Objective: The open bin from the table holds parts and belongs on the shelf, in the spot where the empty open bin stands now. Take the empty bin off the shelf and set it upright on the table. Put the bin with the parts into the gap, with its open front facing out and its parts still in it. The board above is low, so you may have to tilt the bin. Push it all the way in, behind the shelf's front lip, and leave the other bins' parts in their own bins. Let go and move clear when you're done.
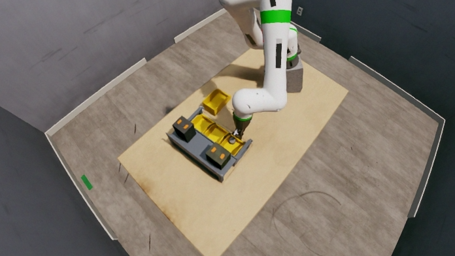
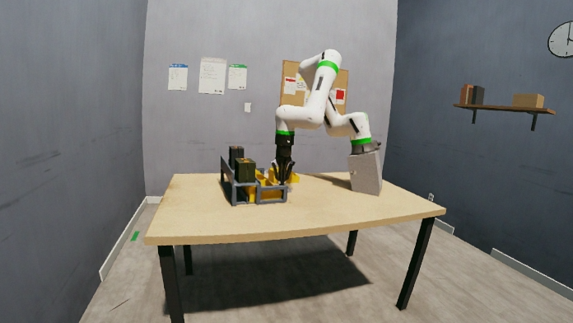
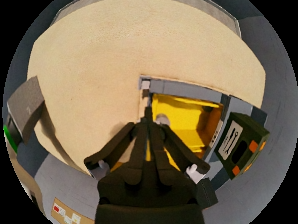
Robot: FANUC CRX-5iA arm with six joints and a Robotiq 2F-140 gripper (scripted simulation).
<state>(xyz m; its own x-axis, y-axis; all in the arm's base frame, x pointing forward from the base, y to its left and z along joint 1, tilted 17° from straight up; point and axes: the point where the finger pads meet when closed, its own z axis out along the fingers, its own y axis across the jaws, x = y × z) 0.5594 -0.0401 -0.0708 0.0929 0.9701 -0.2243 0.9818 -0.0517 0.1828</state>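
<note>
The grey round part is 30 mm ahead of my hand, 30 mm to the right of it and 40 mm below it. The rest, counted from my hand: grey shelf: 110 mm ahead, 120 mm to the right, 10 mm above.
</note>
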